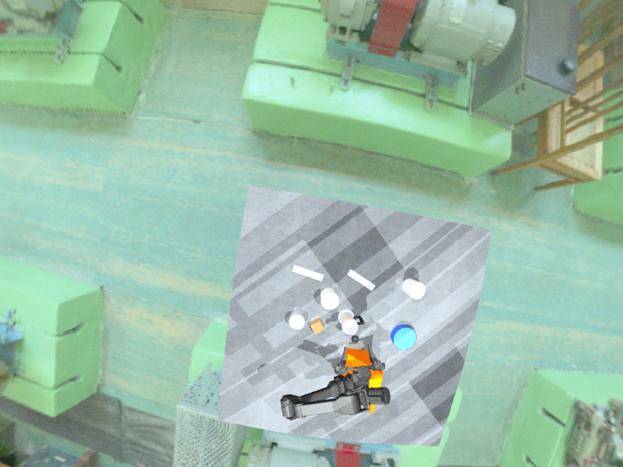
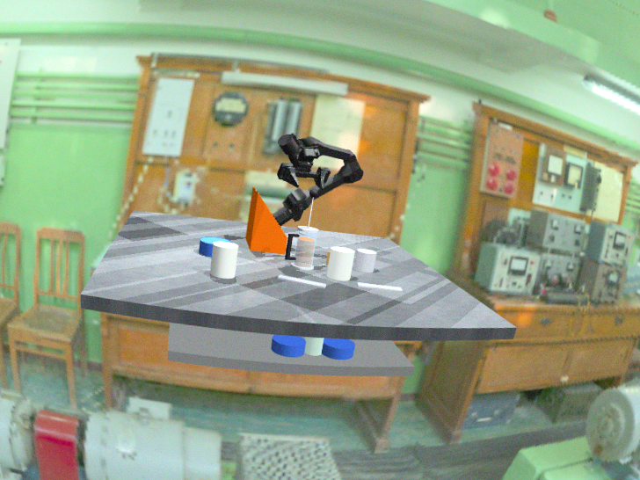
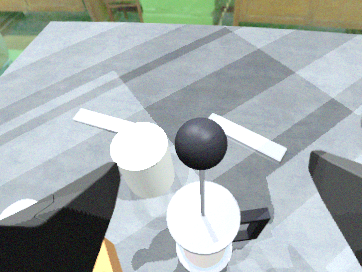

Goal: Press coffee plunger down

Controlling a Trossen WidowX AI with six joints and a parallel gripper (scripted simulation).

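The coffee press lies 30 mm ahead of my gripper tip and 140 mm below it. The rest, counted from my gripper tip: small orange cube (50 mm behind, 140 mm to the left, 250 mm below).
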